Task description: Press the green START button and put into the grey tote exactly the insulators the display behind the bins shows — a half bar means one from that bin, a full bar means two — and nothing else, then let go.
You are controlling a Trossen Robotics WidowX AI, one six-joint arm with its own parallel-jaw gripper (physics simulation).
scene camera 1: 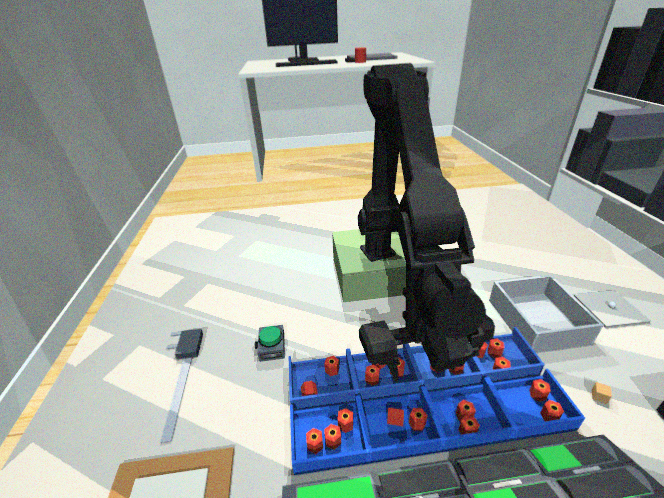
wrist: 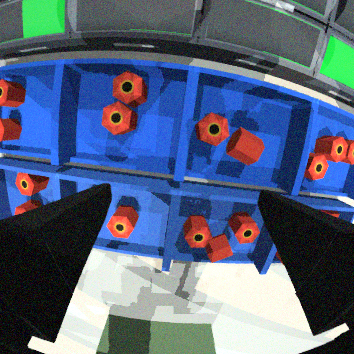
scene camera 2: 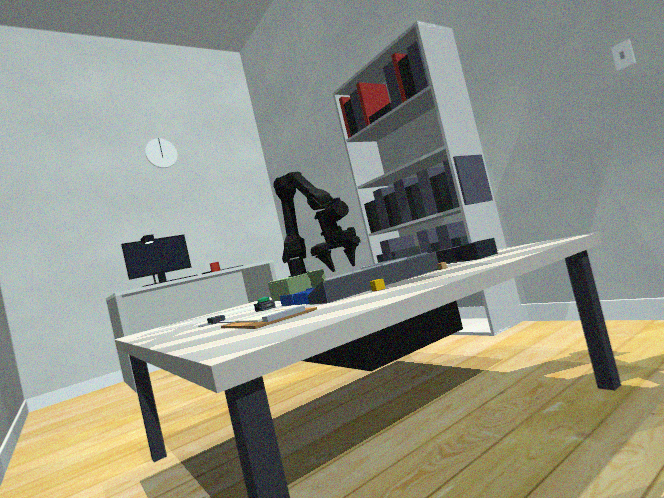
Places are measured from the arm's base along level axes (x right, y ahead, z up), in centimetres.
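Pixels of known places: gripper, between the fingertips: (scene camera 1: 423,374) (wrist: 187,194) (scene camera 2: 344,269); arm's base, origin of its link: (scene camera 1: 377,251) (scene camera 2: 298,274).
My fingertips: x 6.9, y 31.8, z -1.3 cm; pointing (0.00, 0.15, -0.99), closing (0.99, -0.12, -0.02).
Ahead of a thing's pixels: the offset from my fingertips to its top centre. "spot": to the spot under its first point.
My gripper (scene camera 1: 421,365) (scene camera 2: 343,266) (wrist: 187,194) is open and empty above the blue bins (scene camera 1: 375,456) (wrist: 186,125). Orange-red insulators lie in two rows of bins. In the wrist view, between my fingers, one insulator @[dx -6.2, dy -4.5, dz -4.1 cm] (wrist: 121,221) shows in one bin; its left part is hidden. Three lie in the adjoining bin, among them a tipped insulator @[dx +3.2, dy -8.4, dz -4.2 cm] (wrist: 219,248). The grey tote @[dx -31.7, dy -7.3, dz -1.7 cm] (scene camera 1: 568,340) stands open at the right; no insulator shows in it. The green START button @[dx +21.0, dy -20.1, dz -3.0 cm] (scene camera 1: 269,336) (scene camera 2: 263,301) stands left of the bins. The display @[spot: dx +7.4, dy +11.6, dz -2.5 cm] (scene camera 1: 418,475) shows green bars and is partly cut off.
A green block (scene camera 1: 364,284) (scene camera 2: 289,288) stands behind the bins by the arm base. A flat grey lid @[dx -48.4, dy -4.6, dz -6.3 cm] (scene camera 1: 627,313) lies beside the tote. A caliper @[dx +39.2, dy -19.0, dz -5.1 cm] (scene camera 1: 182,380), a wooden frame @[spot: dx +32.6, dy +0.2, dz -6.5 cm] (scene camera 1: 218,471), a small wooden cube (scene camera 1: 601,392) (scene camera 2: 442,265) and a yellow cube @[dx +14.0, dy +23.7, dz -4.3 cm] (scene camera 2: 377,284) lie around.
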